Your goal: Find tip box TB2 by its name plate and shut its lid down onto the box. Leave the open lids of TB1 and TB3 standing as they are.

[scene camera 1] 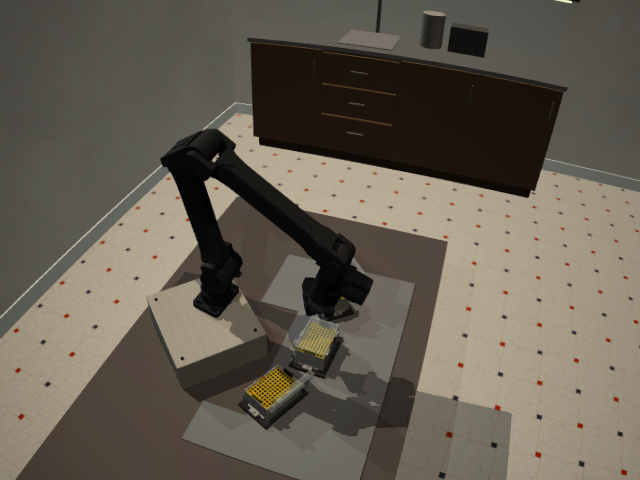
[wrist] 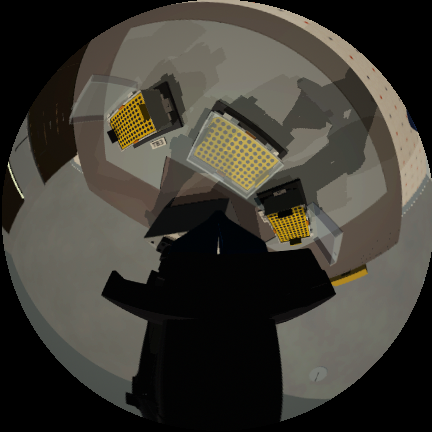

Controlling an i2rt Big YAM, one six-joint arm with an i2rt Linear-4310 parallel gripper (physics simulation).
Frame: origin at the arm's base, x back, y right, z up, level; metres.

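Seen in the pictures: gripper, between the fingertips: [scene camera 1: 309, 314] [wrist: 217, 215]; arm's base, origin of its link: [scene camera 1: 216, 297].
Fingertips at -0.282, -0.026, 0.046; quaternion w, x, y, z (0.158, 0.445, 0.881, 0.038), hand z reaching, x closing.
Observation:
Pixels of each thing's top centre, then the offset from my fingertips to it, as dx, dy, dz. Level surfaces: height alone.
- middle tip box, centre of its top: [wrist: 227, 165] [scene camera 1: 313, 333] -0.008, -0.014, -0.085
- TB3, centre of its top: [wrist: 121, 125] +0.039, -0.218, -0.088
- third box, centre of its top: [wrist: 291, 232] [scene camera 1: 272, 383] +0.010, +0.184, -0.088
- grey mat, height of its surface: dz -0.163
The middle tip box [scene camera 1: 316, 342] [wrist: 235, 154] has its clear lid down over the yellow rack; whether the lid sits fully flush I cannot tell, and I cannot read its name plate. TB3 [wrist: 132, 120], named by its plate [wrist: 158, 143], has its clear lid [wrist: 102, 95] standing open; in the scene view the arm mostly hides it. The third box [scene camera 1: 271, 388] [wrist: 290, 225] also has its lid [scene camera 1: 293, 388] [wrist: 327, 234] open; its plate is unreadable. My gripper [scene camera 1: 313, 312] [wrist: 217, 215] is shut and empty, pointing down near the middle box's far end in the scene view.
The boxes stand on a grey mat [scene camera 1: 320, 449] over a brown floor area [scene camera 1: 129, 439]. The arm's pale base block [scene camera 1: 206, 335] is left of the boxes in the scene view. A dark cabinet [scene camera 1: 361, 103] stands far behind.

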